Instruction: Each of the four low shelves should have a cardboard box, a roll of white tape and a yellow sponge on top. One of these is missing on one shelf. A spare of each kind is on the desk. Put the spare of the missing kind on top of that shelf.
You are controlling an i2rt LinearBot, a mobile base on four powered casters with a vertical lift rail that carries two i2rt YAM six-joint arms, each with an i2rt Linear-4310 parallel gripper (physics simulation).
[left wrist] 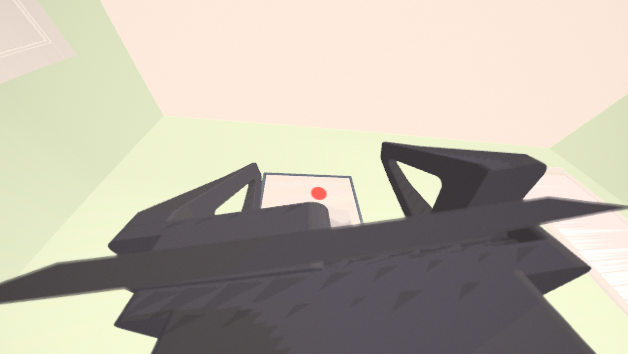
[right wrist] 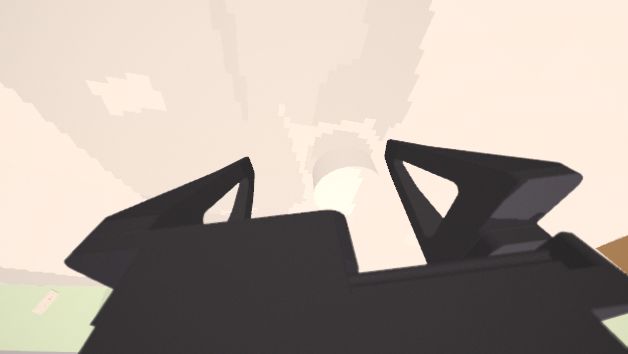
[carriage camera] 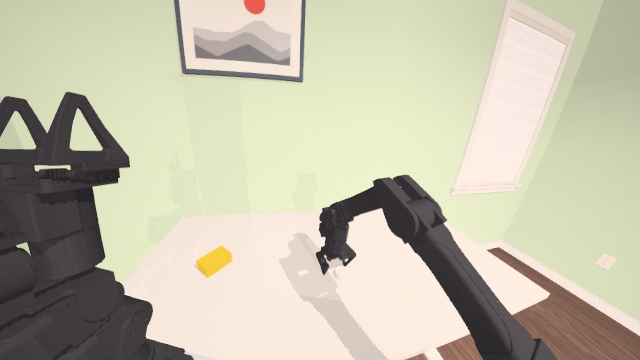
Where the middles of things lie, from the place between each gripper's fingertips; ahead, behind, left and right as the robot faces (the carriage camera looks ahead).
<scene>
Right now the framed picture (left wrist: 337,193) is 71 cm ahead of my left hand, 13 cm to the left of it and 38 cm above it.
My right gripper is now 370 mm short of the framed picture, 490 mm to the right of it and 930 mm below it.
</scene>
